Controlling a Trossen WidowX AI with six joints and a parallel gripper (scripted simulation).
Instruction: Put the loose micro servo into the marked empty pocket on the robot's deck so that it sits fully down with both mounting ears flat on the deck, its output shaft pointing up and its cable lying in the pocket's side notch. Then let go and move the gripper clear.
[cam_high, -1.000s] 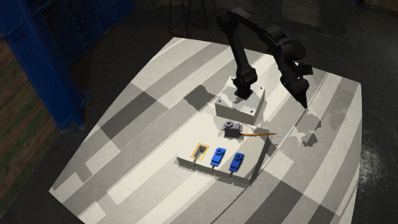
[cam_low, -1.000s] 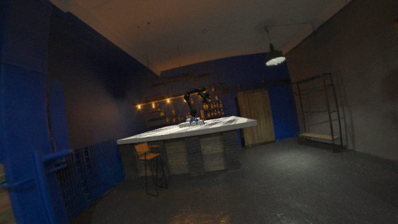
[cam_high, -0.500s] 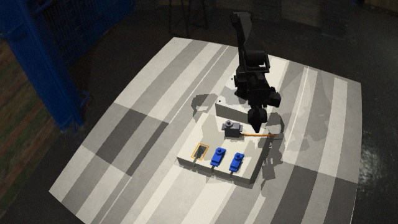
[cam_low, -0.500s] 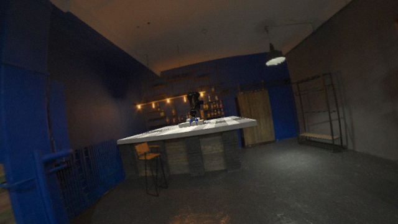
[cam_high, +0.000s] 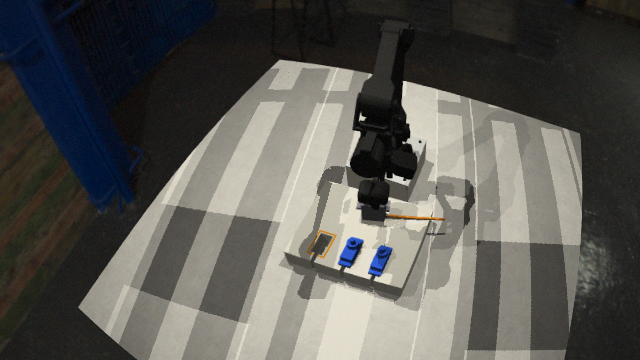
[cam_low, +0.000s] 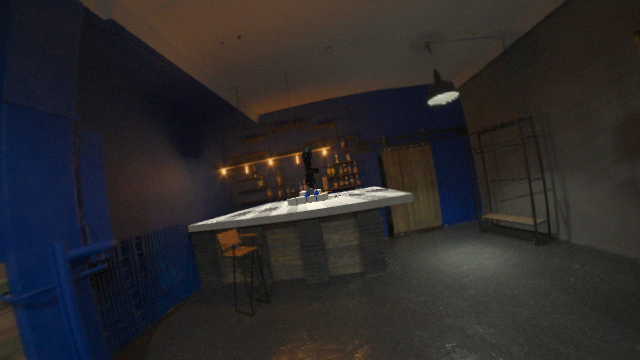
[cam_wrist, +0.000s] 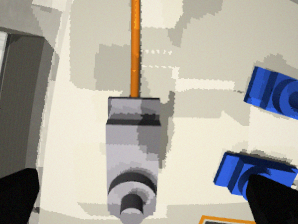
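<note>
The white deck is 10 mm ahead of my gripper tip, 20 mm to the right of it and 120 mm below it.
</note>
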